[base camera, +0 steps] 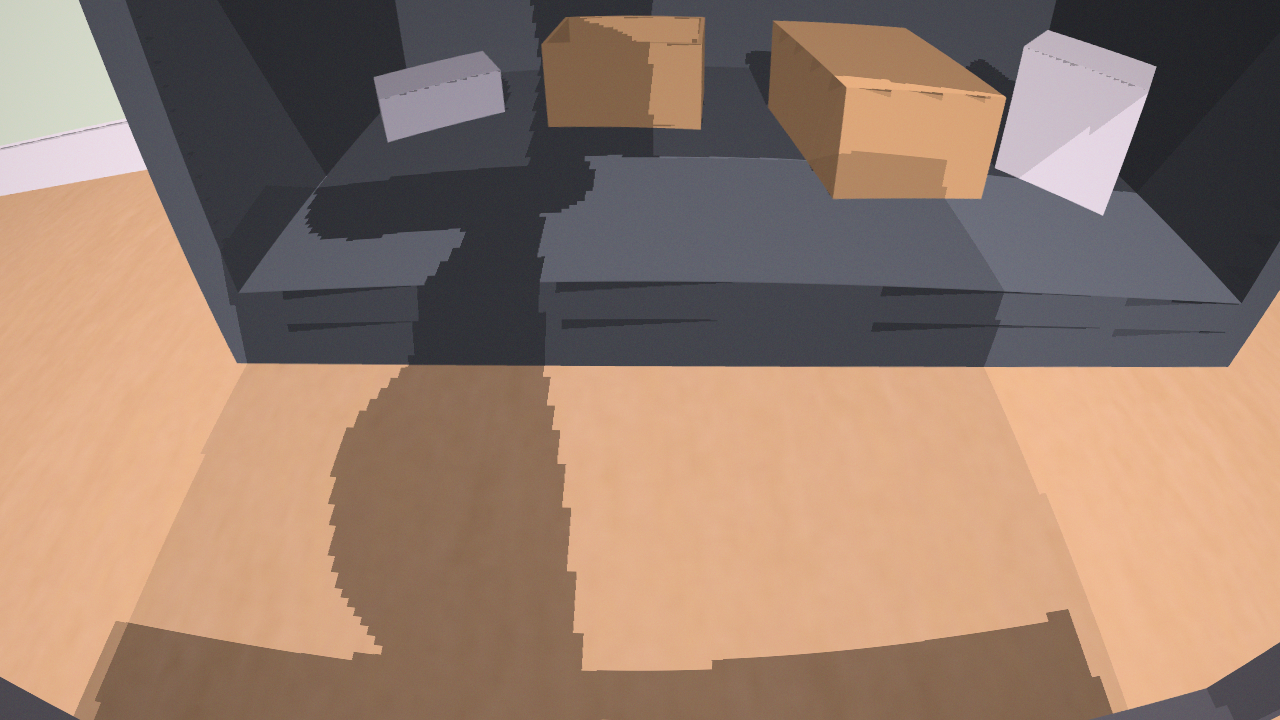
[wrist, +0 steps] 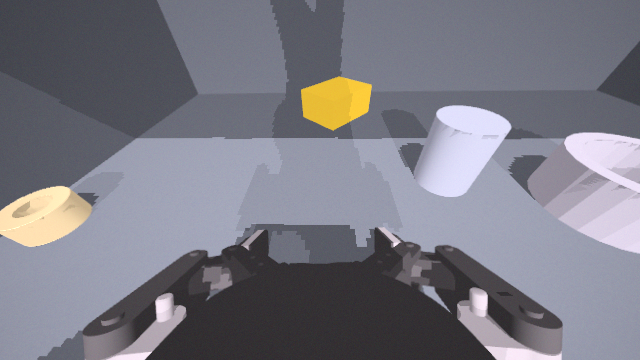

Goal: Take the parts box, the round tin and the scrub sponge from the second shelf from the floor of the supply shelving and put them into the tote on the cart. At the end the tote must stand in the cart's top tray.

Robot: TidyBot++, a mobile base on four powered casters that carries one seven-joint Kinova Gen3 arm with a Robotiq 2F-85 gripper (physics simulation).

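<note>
In the wrist view, a yellow block (wrist: 335, 104), which looks like the scrub sponge, sits towards the back of a grey shelf, beyond the fingers. A pale, upright cylinder (wrist: 460, 152), possibly the round tin, stands right of centre and nearer than the block. My gripper (wrist: 321, 240) is open and empty, in front of the yellow block and left of the cylinder. I cannot tell any of the things in view to be the parts box. The tote and the cart do not show in either view.
A cream ring (wrist: 47, 217) lies at the left and a white fluted bowl (wrist: 575, 187) at the right of this shelf. In the base view, the bottom shelf (base camera: 716, 232) holds an open brown box (base camera: 599, 85), a larger brown box (base camera: 913, 134) and two pale boxes (base camera: 443, 102) (base camera: 1074, 125).
</note>
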